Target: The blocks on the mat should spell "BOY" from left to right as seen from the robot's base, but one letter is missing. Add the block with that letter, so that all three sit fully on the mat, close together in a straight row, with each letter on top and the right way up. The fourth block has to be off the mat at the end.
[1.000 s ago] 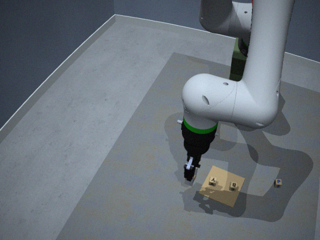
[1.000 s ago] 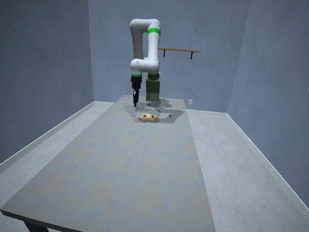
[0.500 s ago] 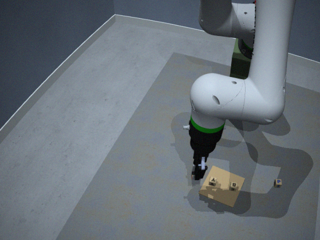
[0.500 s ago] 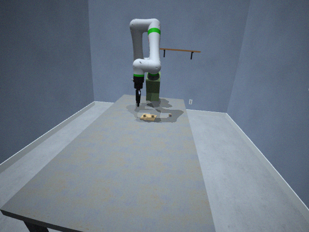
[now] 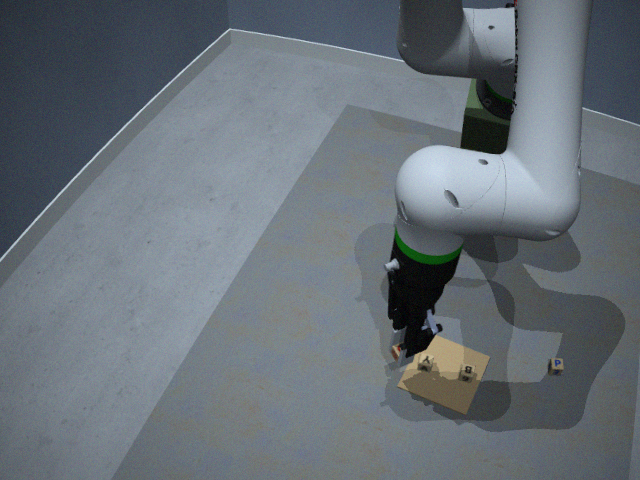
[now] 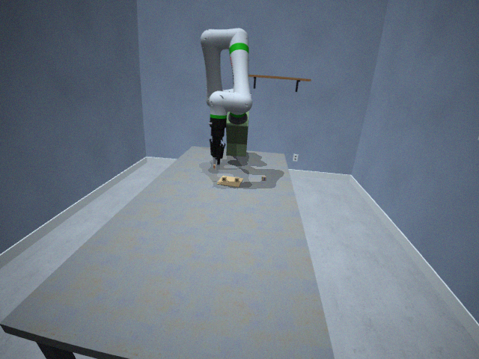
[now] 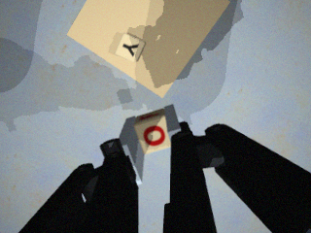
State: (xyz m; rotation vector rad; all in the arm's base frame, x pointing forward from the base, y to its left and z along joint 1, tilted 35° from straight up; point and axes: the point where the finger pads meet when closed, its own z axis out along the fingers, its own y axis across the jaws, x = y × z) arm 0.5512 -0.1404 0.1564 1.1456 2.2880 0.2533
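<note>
Right now the tan mat is 130 mm below my hand, 90 mm to the left of it and 40 mm behind it.
</note>
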